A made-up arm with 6 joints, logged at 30 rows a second.
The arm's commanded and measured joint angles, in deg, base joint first. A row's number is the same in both.
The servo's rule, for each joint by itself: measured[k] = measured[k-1] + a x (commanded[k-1-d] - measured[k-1]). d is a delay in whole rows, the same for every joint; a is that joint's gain. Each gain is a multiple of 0.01, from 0.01 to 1. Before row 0 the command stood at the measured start. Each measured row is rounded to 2 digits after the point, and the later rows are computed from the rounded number. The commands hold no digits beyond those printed.
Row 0, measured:
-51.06 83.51 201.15 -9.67 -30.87 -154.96
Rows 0 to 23, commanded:
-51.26 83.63 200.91 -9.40 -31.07 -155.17
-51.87 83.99 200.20 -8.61 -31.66 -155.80
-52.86 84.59 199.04 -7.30 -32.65 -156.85
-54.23 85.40 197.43 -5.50 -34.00 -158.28
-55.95 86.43 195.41 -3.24 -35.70 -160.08
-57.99 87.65 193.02 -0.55 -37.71 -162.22
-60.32 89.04 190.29 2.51 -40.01 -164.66
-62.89 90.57 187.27 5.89 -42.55 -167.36
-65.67 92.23 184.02 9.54 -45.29 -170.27
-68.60 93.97 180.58 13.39 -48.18 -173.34
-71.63 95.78 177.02 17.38 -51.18 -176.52
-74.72 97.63 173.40 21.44 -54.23 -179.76
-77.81 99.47 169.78 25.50 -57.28 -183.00
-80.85 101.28 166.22 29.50 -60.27 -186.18
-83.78 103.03 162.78 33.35 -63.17 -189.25
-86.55 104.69 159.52 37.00 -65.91 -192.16
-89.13 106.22 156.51 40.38 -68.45 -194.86
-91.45 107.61 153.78 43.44 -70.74 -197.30
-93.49 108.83 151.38 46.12 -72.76 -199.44
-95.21 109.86 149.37 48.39 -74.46 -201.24
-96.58 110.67 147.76 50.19 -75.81 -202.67
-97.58 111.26 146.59 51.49 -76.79 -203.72
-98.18 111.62 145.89 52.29 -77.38 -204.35
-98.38 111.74 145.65 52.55 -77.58 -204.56
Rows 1 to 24, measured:
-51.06 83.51 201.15 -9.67 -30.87 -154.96
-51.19 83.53 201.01 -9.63 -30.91 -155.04
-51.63 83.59 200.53 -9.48 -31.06 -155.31
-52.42 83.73 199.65 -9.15 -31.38 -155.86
-53.58 83.96 198.34 -8.60 -31.90 -156.73
-55.10 84.31 196.61 -7.80 -32.66 -157.94
-56.95 84.78 194.49 -6.71 -33.67 -159.48
-59.11 85.38 192.01 -5.33 -34.94 -161.34
-61.53 86.11 189.21 -3.65 -36.46 -163.51
-64.18 86.97 186.15 -1.67 -38.23 -165.94
-67.01 87.95 182.86 0.59 -40.22 -168.60
-69.97 89.05 179.41 3.11 -42.41 -171.45
-73.01 90.25 175.86 5.86 -44.77 -174.44
-76.08 91.54 172.27 8.81 -47.27 -177.52
-79.13 92.90 168.70 11.91 -49.87 -180.64
-82.11 94.32 165.21 15.13 -52.53 -183.74
-84.95 95.77 161.85 18.41 -55.21 -186.77
-87.63 97.23 158.70 21.71 -57.86 -189.68
-90.07 98.68 155.80 24.97 -60.44 -192.42
-92.26 100.10 153.19 28.14 -62.90 -194.95
-94.15 101.47 150.94 31.18 -65.21 -197.21
-95.71 102.76 149.06 34.03 -67.33 -199.18
-96.91 103.95 147.60 36.65 -69.22 -200.81
-97.72 105.02 146.59 39.00 -70.85 -202.08
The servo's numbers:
d 1
a 0.64 0.14 0.59 0.15 0.20 0.36

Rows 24 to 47, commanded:
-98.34 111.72 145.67 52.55 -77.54 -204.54
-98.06 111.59 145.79 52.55 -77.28 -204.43
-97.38 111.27 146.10 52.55 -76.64 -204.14
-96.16 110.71 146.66 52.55 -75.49 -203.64
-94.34 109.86 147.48 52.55 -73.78 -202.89
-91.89 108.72 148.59 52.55 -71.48 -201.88
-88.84 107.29 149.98 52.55 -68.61 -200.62
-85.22 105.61 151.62 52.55 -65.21 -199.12
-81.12 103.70 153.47 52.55 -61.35 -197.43
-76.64 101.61 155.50 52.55 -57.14 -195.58
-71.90 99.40 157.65 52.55 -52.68 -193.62
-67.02 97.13 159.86 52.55 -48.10 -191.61
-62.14 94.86 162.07 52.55 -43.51 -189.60
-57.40 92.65 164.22 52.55 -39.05 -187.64
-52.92 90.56 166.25 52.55 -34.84 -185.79
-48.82 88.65 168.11 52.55 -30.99 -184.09
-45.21 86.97 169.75 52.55 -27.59 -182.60
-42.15 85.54 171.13 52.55 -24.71 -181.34
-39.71 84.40 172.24 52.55 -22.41 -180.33
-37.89 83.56 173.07 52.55 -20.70 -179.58
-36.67 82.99 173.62 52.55 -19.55 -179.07
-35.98 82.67 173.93 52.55 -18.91 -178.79
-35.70 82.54 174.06 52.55 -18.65 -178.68
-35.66 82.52 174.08 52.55 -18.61 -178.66
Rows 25 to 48, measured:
-98.14 105.96 146.04 41.03 -72.20 -202.97
-98.27 106.77 145.82 42.76 -73.27 -203.54
-98.14 107.44 145.80 44.23 -74.07 -203.86
-97.65 107.98 145.98 45.48 -74.58 -203.96
-96.70 108.36 146.38 46.54 -74.76 -203.84
-95.19 108.57 147.03 47.44 -74.56 -203.50
-93.08 108.59 147.95 48.21 -73.94 -202.92
-90.37 108.41 149.15 48.86 -72.87 -202.09
-87.07 108.02 150.61 49.41 -71.34 -201.02
-83.26 107.42 152.30 49.88 -69.34 -199.73
-79.02 106.61 154.19 50.28 -66.90 -198.24
-74.46 105.60 156.23 50.62 -64.06 -196.58
-69.70 104.41 158.37 50.91 -60.87 -194.79
-64.86 103.07 160.55 51.16 -57.40 -192.92
-60.09 101.61 162.72 51.37 -53.73 -191.02
-55.50 100.06 164.80 51.55 -49.95 -189.14
-51.22 98.46 166.75 51.70 -46.16 -187.32
-47.37 96.85 168.52 51.83 -42.45 -185.62
-44.03 95.27 170.06 51.94 -38.90 -184.08
-41.27 93.75 171.35 52.03 -35.60 -182.73
-39.11 92.32 172.36 52.11 -32.62 -181.60
-37.55 91.01 173.10 52.18 -30.01 -180.69
-36.55 89.84 173.59 52.24 -27.79 -180.01
-36.01 88.82 173.87 52.29 -25.96 -179.53

